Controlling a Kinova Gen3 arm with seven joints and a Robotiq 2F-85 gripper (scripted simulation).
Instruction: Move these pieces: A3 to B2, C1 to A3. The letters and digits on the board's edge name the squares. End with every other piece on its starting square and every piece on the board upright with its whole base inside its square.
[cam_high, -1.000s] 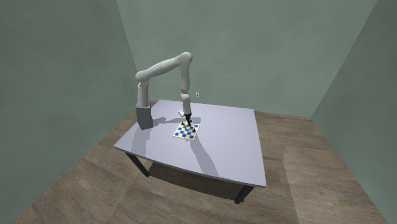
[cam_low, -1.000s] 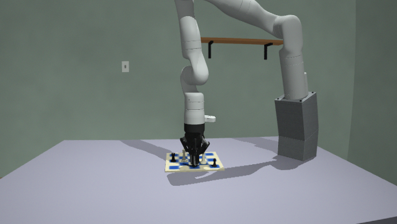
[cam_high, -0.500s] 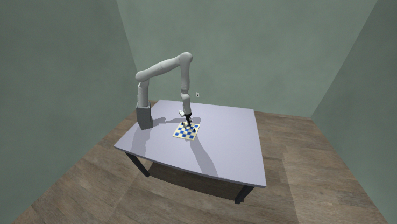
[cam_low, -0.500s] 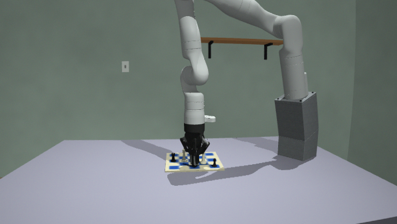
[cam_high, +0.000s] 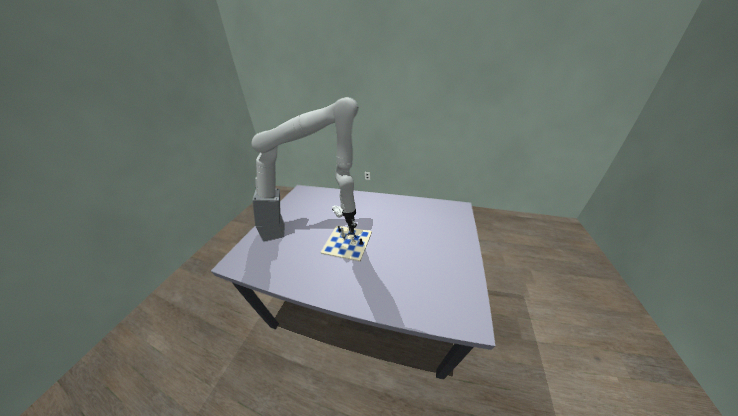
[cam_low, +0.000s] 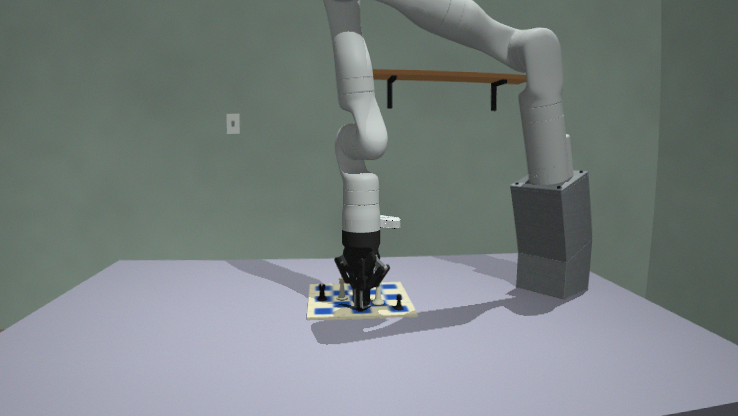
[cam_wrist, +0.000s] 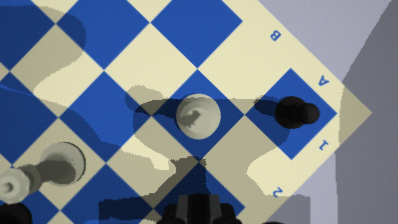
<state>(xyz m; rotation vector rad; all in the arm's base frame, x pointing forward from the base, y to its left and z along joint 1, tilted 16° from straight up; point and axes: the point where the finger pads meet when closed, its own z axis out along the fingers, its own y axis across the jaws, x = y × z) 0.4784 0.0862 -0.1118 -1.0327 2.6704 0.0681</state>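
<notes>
My gripper is now 4 cm past the white king and 4 cm to the left of it. Round my hand: black rook: 8 cm ahead, 7 cm to the right, 1 cm below; then cream chessboard: 8 cm to the right, 3 cm below.
</notes>
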